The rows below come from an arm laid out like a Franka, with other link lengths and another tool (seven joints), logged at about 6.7 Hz.
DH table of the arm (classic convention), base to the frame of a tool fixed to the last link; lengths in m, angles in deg. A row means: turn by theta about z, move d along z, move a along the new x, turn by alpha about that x. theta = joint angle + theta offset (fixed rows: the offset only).
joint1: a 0; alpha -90; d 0.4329; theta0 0
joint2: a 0; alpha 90; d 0; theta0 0
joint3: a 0.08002; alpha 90; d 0.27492; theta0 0
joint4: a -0.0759; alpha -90; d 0; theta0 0
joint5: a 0; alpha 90; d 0.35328; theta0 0
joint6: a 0.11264; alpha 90; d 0; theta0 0
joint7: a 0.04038; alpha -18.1; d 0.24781; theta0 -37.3
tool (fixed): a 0; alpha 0; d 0.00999; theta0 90
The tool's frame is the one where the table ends.
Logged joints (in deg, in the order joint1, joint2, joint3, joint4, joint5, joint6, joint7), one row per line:
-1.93 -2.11 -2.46 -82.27 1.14 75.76 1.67
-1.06 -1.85 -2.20 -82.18 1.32 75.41 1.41
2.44 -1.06 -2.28 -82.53 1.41 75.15 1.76
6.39 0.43 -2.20 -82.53 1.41 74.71 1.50
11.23 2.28 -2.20 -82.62 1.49 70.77 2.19
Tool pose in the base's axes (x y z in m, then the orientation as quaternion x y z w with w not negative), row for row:
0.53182 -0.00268 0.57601 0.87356 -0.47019 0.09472 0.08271
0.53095 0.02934 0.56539 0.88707 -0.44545 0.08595 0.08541
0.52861 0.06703 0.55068 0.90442 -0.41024 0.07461 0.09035
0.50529 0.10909 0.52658 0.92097 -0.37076 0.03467 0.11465
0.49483 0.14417 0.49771 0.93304 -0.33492 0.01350 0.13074
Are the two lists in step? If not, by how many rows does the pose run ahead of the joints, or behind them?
The pose runs 1 row ahead of the joints: the pose in row i belongs to the joints in row i + 1.
